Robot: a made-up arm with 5 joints.
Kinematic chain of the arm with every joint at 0, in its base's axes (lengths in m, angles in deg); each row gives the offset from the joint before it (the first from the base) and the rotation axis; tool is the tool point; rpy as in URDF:
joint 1: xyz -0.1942 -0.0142 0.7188 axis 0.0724 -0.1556 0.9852
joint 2: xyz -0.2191 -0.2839 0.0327 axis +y
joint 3: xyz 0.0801 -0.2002 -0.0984 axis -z
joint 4: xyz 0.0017 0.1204 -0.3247 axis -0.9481 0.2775 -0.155
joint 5: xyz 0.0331 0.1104 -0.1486 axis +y
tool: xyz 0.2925 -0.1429 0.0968 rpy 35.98 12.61 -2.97
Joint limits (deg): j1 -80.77..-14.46 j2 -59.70..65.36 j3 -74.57..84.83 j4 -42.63..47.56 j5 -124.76..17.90
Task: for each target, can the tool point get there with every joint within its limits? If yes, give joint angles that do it. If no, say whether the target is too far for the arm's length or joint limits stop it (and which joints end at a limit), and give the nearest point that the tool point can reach.
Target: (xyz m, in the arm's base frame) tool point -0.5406 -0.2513 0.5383
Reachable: yes | joints -39.26 -8.29 12.26 2.88 -83.25
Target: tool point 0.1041 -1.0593 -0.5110
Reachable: no: too far | nearest point -0.2294 -0.6957 0.1808 | short by 0.850 m
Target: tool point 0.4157 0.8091 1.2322
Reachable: no: joint limits stop it (at a limit: joint 1, joint 2, joint 3, joint 4, joint 5) | nearest point -0.4129 0.6266 0.6535 | short by 1.027 m
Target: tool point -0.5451 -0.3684 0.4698
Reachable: yes | joints -21.14 25.87 54.06 0.22 -74.95
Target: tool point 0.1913 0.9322 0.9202
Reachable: no: joint limits stop it (at a limit: joint 1, joint 2, joint 3, joint 4, joint 5) | nearest point -0.4129 0.6266 0.6535 | short by 0.728 m
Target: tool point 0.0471 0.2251 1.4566
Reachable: no: joint limits stop it (at a limit: joint 1, joint 2, joint 4) | nearest point 0.0978 -0.2893 0.8227 | short by 0.818 m
